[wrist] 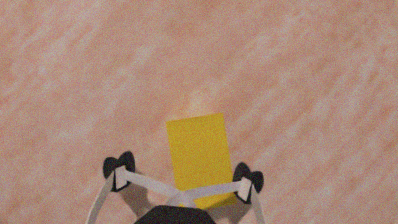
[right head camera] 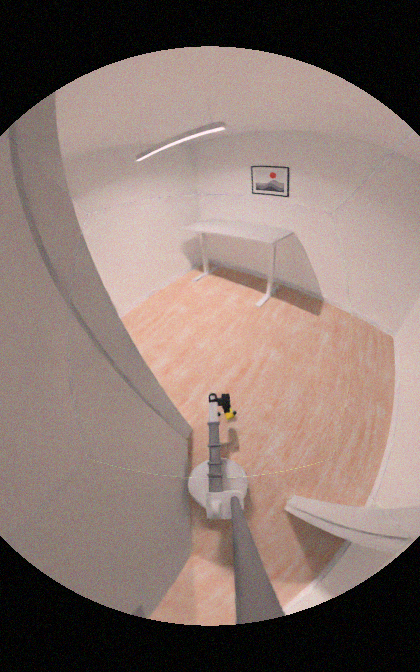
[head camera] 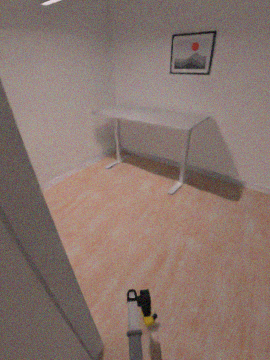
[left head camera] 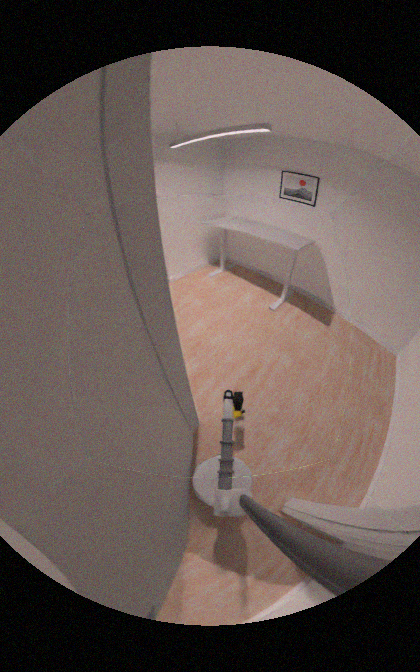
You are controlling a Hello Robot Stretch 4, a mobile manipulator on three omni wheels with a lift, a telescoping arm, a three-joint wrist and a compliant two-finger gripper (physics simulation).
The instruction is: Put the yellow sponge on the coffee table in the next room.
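Places are measured from the robot's base along level axes (x right, y ahead, z up), in millimetres.
Where they show: gripper, between the fingertips: (wrist: 184,170) (head camera: 145,318).
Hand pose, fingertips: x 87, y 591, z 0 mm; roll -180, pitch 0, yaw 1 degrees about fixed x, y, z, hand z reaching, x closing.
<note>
After its pixels a point has its place.
The yellow sponge (head camera: 148,320) @[x 105, y 573, z 18 mm] (left head camera: 237,414) (right head camera: 229,415) (wrist: 200,152) @[x 102, y 616, z 18 mm] lies on the floor below my wrist. In the wrist view it reaches from between the fingers to a little ahead of them, and its near end is partly hidden by the finger links. My gripper (right head camera: 227,413) (wrist: 184,170) @[x 87, y 591, z 0 mm] is open, with one black fingertip on each side of the sponge and a gap to both. The fingertips look low over the floor, but their exact height is hard to tell. In the head view the arm hides part of the gripper. No coffee table shows in these views.
A tall white table (head camera: 150,117) @[x 396, y 2468, z 922 mm] (left head camera: 265,232) (right head camera: 240,230) stands at the far wall under a framed picture (head camera: 193,53) @[x 971, y 2740, z 1630 mm]. A grey wall end (head camera: 45,240) @[x -231, y 439, z 1119 mm] (left head camera: 145,250) (right head camera: 100,310) is close on the left of my base (right head camera: 200,482). A pale panel (right head camera: 345,515) juts in at the lower right.
</note>
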